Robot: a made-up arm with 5 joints. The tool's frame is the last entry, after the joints.
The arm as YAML. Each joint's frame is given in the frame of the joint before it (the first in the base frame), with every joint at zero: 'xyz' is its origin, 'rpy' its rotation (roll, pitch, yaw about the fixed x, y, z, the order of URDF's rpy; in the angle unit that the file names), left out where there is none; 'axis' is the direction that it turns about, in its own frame. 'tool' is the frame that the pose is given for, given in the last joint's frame.
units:
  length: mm
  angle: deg
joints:
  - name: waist
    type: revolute
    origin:
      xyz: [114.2, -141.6, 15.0]
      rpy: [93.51, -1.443, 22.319]
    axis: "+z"
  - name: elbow
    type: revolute
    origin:
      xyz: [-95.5, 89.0, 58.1]
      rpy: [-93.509, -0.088, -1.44]
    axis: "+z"
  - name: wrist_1
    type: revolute
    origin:
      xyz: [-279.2, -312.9, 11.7]
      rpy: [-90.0, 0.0, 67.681]
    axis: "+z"
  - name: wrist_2
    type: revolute
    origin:
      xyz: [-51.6, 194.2, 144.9]
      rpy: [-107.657, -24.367, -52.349]
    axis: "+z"
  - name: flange
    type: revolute
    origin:
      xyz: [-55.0, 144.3, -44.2]
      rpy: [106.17, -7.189, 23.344]
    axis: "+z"
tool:
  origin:
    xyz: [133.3, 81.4, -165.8]
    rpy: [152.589, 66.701, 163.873]
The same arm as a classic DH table. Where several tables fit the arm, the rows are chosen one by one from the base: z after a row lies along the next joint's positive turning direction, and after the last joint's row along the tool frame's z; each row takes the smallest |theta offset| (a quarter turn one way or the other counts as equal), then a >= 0, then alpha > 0; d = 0 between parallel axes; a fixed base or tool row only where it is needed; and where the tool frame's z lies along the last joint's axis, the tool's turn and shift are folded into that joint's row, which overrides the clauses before.
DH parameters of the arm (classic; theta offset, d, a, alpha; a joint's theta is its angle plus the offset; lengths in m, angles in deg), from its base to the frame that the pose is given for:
base (fixed): 22.41 0.0257 0.0516 93.51
waist: 0 0.2382 -0.0977 -93.51
elbow: 67.59 0.0984 -0.3955 -90
wrist_1: -59.83 0.2996 -0.1938 -106.04
wrist_2: 0 -0.0333 0.0123 106.04
flange: -69.19 -0.2703 -0.0485 -110.56
tool (fixed): 101.21 0.1586 0 0

